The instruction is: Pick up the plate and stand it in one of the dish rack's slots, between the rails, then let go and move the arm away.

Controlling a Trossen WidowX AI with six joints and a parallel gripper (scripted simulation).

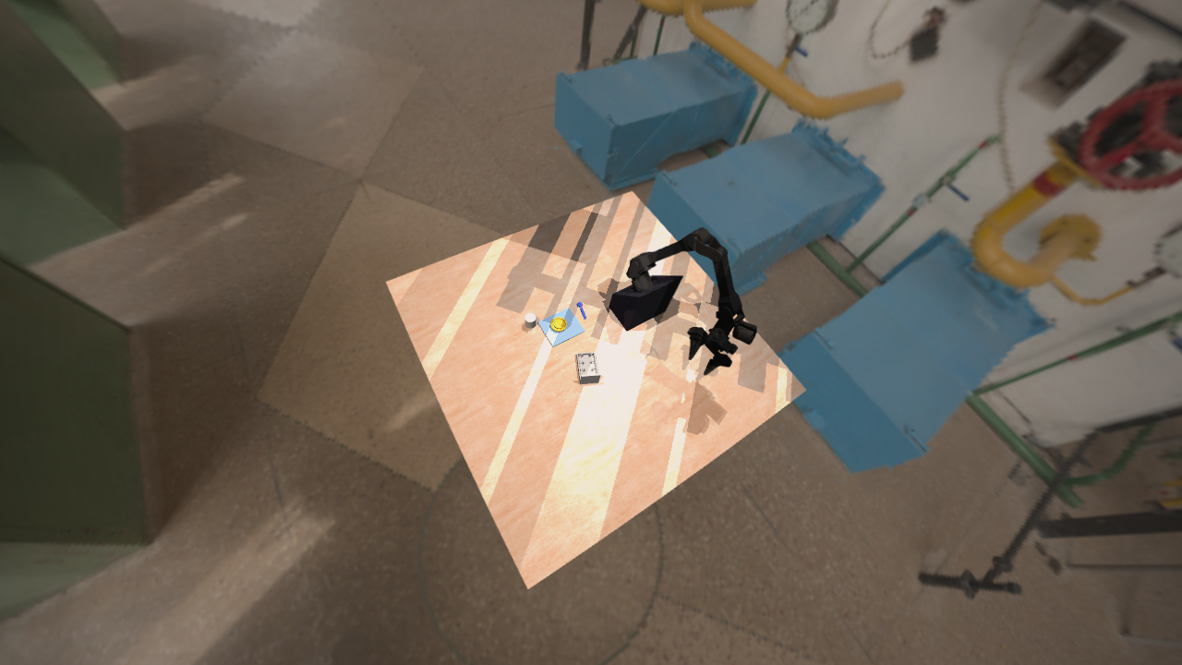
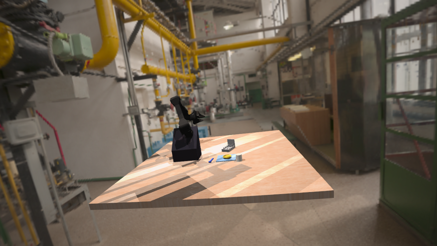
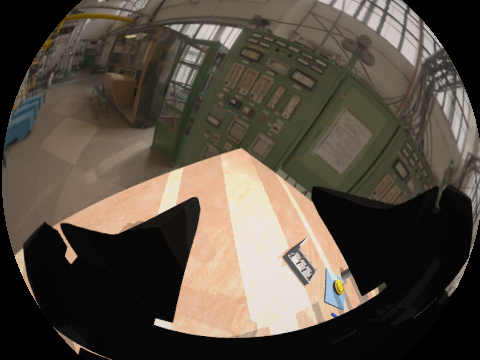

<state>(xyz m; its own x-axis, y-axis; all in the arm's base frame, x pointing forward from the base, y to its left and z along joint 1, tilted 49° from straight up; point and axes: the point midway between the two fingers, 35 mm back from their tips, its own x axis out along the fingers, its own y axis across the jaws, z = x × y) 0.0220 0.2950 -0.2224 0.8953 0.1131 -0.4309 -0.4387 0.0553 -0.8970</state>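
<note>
My gripper tip is now 47 cm to the left of the small yellow plate, 26 cm short of it and 25 cm above it. Also, from my gripper tip: small blue spoon (50 cm to the right, 26 cm below, 13 cm ahead); then grey dish rack (25 cm to the right, 24 cm below, 24 cm ahead); then blue mat (47 cm to the right, 27 cm below, 25 cm ahead).
</note>
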